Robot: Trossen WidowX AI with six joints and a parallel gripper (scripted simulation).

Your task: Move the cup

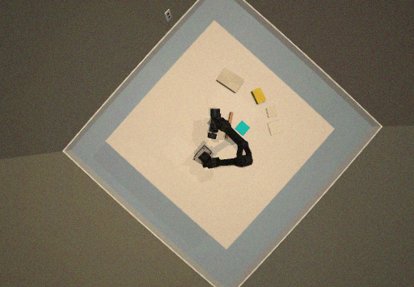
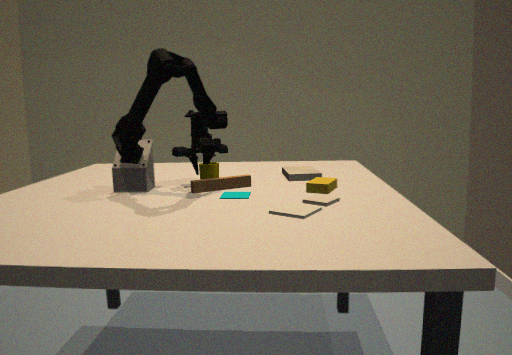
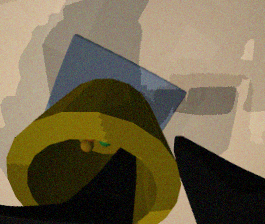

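The blue marble lies 4 cm ahead of my gripper tip, 3 cm to the left of it and 2 cm below it. From my gripper tip the other things lie so: light blue pad: 4 cm below, 3 cm ahead, 1 cm to the left; then olive-yellow cup: 2 cm to the left, 2 cm ahead; then wooden bar: 9 cm ahead, 8 cm to the right, 3 cm below.
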